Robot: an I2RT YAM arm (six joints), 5 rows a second.
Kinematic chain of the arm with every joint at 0, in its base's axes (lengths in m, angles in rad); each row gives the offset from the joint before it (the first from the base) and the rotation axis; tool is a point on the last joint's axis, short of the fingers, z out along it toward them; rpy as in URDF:
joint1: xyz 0 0 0.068 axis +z
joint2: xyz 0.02 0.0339 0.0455 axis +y
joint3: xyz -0.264 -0.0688 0 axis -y
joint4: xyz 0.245 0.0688 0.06 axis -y
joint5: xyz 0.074 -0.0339 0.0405 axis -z
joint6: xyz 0.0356 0 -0.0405 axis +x
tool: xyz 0 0 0 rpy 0 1.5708 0
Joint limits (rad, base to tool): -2.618..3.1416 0..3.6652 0..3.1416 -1.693..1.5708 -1.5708..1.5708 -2.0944..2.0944
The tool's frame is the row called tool.
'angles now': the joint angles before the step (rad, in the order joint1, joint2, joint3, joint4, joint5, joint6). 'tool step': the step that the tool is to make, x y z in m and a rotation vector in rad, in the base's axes. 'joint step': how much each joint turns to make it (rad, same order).
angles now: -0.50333 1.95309 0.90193 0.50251 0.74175 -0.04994
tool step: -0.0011 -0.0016 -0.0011 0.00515 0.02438 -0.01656
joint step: -0.00412 0.00199 0.00753 -0.02977 0.01441 0.00059
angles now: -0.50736 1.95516 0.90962 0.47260 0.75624 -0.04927
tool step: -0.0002 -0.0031 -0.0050 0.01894 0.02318 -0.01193
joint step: -0.00734 0.01620 0.01394 -0.03370 0.00092 0.00944
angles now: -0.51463 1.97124 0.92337 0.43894 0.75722 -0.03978
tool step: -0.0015 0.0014 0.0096 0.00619 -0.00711 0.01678
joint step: -0.00003 -0.03541 -0.00194 -0.02822 -0.01888 -0.00311
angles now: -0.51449 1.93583 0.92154 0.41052 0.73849 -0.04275
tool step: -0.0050 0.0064 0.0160 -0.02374 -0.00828 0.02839
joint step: 0.00785 -0.06661 -0.02909 0.00408 -0.00798 -0.03399
